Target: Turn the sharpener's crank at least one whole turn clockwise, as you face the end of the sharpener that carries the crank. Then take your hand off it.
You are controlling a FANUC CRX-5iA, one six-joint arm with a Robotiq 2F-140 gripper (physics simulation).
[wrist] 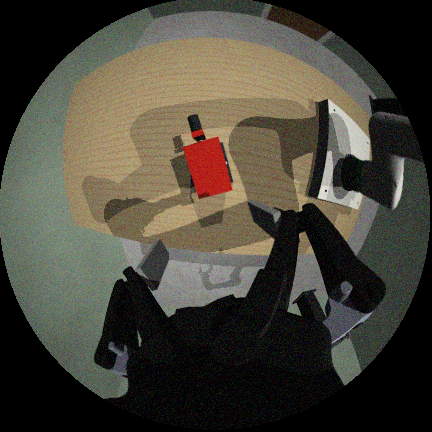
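Where they show: gripper, fingertip midpoint: point(205, 230); arm's base, origin of the base link: point(349, 172).
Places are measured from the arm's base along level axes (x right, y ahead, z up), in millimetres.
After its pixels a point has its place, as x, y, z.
The red, box-shaped sharpener point(208, 167) @(-136, 536, 77) stands on the wooden table top, a little above the middle of the wrist view, turned slightly. Dark parts show along its right side. A black handle point(194, 123) @(-51, 576, 87) with a red piece at its base sticks out past its upper end in the view; this looks like the crank. The crank's arm is mostly hidden. My gripper point(205, 230) @(-207, 523, 197) is wide open with nothing between its fingers. Its fingertips are below the sharpener in the view, apart from it and from the crank.
The robot's white base plate point(353, 187) @(-57, 19, 51) and dark arm point(387, 175) @(12, 72, 207) stand at the right of the wooden table top point(115, 90) @(149, 954, -51). Shadows of the arm and gripper fall across the wood around the sharpener. Grey floor or ledge lies beyond the table's edges.
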